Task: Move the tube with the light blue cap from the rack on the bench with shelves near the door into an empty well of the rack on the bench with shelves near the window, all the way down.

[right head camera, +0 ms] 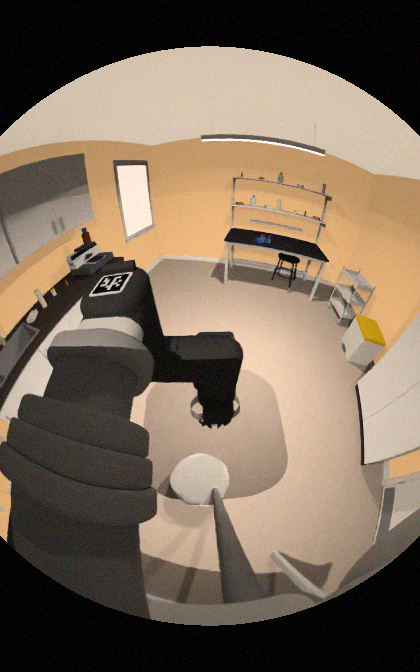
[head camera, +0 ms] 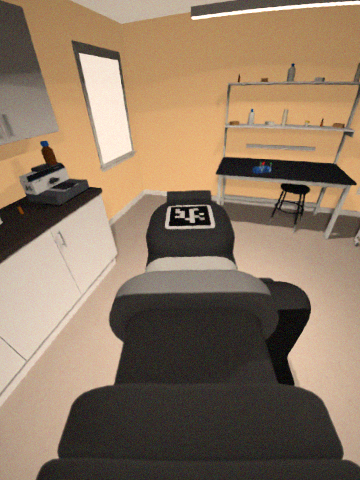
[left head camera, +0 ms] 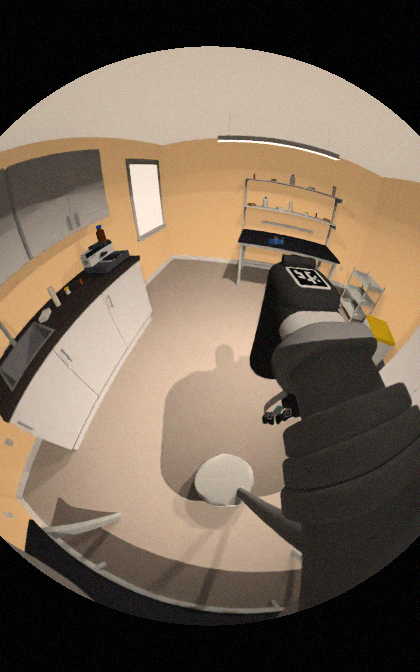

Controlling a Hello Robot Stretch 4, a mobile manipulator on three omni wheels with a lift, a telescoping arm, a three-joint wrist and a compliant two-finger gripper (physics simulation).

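Seen in the pictures: hand at its tool point: [left head camera: 273,418]; robot's base at its link origin: [right head camera: 200,478] [left head camera: 223,479].
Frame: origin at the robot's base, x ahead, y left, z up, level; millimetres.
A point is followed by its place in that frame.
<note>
The far bench [head camera: 310,172] @[x 2499, y -1493, z 734 mm] [left head camera: 305,248] @[x 2463, y -1377, z 734 mm] [right head camera: 295,247] @[x 2448, y -1405, z 734 mm] with shelves, black-topped, stands near the window. A blue rack [head camera: 261,170] [left head camera: 276,241] @[x 2523, y -918, z 764 mm] [right head camera: 263,240] @[x 2511, y -918, z 762 mm] stands on it toward the left, with small red and green caps showing; its wells are too small to make out. My gripper [left head camera: 277,417] [right head camera: 215,426] @[x 217, y -86, z 1060 mm] hangs low over the floor, far from that bench. In the left head view a small light blue piece, the cap of the tube [left head camera: 277,410], shows between the fingers, which are shut on it. The arm hides the gripper in the head camera view.
A black stool [head camera: 295,189] @[x 2472, y -1352, z 531 mm] [right head camera: 289,258] @[x 2478, y -1366, z 532 mm] stands at the far bench. A counter [left head camera: 90,295] @[x 1123, y 970, z 883 mm] with a sink runs along the left. A grey cart [left head camera: 361,295] @[x 1881, y -2318, z 368 mm] [right head camera: 353,295] @[x 1852, y -2330, z 370 mm] and a yellow-lidded bin [left head camera: 381,331] @[x 1072, y -2010, z 423 mm] [right head camera: 369,331] @[x 1068, y -1970, z 422 mm] stand at the right. Another bench edge shows at the bottom left.
</note>
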